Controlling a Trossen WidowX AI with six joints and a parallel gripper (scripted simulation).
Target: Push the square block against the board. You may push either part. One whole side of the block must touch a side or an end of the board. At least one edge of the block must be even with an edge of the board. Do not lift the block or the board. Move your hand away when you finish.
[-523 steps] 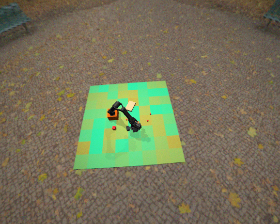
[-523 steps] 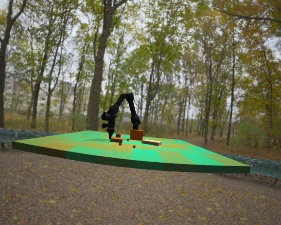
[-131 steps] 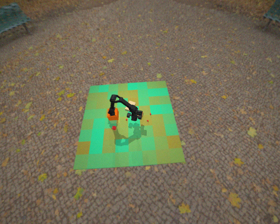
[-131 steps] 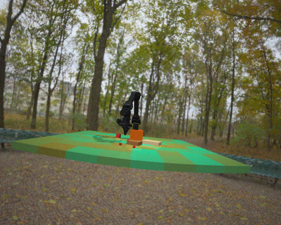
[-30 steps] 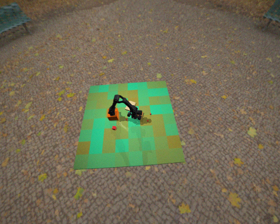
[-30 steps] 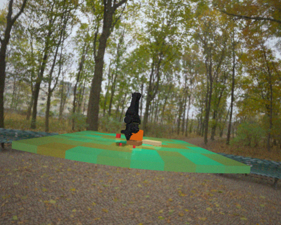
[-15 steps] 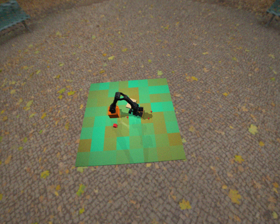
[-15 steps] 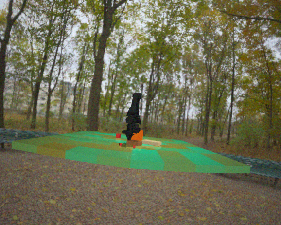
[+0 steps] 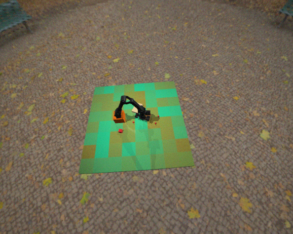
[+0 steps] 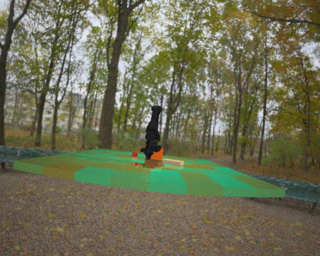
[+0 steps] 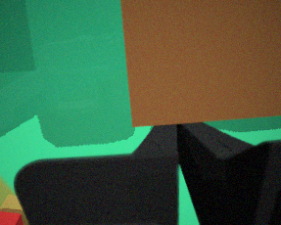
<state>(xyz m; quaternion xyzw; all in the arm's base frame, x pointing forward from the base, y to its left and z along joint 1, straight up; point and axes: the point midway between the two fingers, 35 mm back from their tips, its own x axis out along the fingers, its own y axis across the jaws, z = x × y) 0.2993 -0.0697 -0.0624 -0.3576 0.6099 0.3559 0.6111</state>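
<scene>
Right now my gripper tip is 60 mm short of the square block, 40 mm to the right of it and 10 mm below it. From my gripper tip the other things lie so: small red cube 310 mm behind, 100 mm to the right, 10 mm above; board 40 mm behind, 200 mm to the left, 10 mm above.
</scene>
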